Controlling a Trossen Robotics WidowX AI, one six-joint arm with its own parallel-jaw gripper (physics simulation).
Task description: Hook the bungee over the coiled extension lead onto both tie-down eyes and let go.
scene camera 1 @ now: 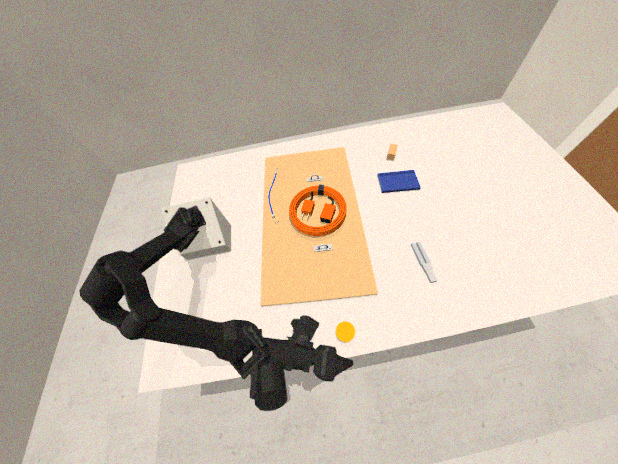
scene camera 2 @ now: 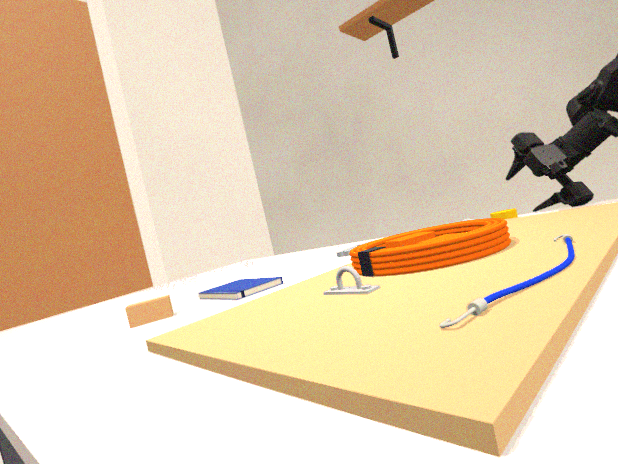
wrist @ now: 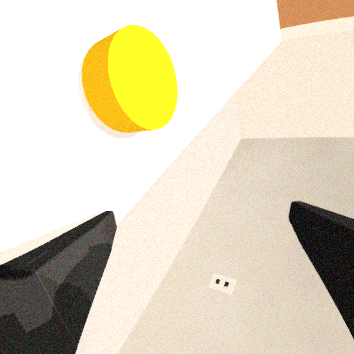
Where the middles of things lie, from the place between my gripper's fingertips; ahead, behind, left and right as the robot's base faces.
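Yellow disc [wrist: 128,78]: 30 mm ahead of my hand, 60 mm to the left of it, 30 mm below it. Also measured from my hand: small tan block [scene camera 2: 152,310], 460 mm ahead, 620 mm to the left and 30 mm below; orange coiled extension lead [scene camera 2: 441,246], 90 mm ahead, 450 mm to the left and 20 mm below.
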